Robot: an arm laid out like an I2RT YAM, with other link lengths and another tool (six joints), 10 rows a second.
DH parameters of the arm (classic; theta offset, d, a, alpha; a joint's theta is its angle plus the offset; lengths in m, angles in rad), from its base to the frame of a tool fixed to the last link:
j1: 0 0.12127 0.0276 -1.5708
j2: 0 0 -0.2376 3.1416
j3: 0.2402 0 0.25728 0
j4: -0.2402 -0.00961 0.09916 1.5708
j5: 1.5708 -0.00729 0 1.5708
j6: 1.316 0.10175 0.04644 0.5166
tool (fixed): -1.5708 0.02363 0 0
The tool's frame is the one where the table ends.
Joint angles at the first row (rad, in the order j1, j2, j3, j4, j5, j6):
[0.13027 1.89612 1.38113 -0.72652 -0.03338 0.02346]
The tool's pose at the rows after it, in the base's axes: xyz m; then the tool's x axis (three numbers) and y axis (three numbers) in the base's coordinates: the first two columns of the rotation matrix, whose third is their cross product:
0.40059, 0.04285, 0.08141, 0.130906, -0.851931, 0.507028, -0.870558, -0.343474, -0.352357
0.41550, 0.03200, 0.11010, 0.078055, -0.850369, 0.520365, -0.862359, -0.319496, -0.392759
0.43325, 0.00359, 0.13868, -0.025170, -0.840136, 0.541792, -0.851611, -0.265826, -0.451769
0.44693, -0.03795, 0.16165, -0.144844, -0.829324, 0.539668, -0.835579, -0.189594, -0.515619
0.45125, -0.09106, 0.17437, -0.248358, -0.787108, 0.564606, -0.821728, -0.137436, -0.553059
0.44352, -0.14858, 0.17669, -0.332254, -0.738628, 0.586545, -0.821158, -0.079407, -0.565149
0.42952, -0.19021, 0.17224, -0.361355, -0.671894, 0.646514, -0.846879, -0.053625, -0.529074
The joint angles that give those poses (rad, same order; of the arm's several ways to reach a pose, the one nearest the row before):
[0.12761 1.89611 1.48067 -0.79250 -0.03223 0.02271]
[0.10205 1.89614 1.58220 -0.84518 -0.01583 0.02270]
[0.04138 1.89614 1.67222 -0.86042 0.01545 0.02231]
[-0.05132 1.89613 1.73706 -0.84821 0.02002 0.02040]
[-0.15737 1.89614 1.76109 -0.81311 0.04329 -0.01317]
[-0.27600 1.90072 1.76112 -0.77995 0.05436 -0.05055]
[-0.35078 1.91786 1.76106 -0.77458 0.11386 -0.09595]

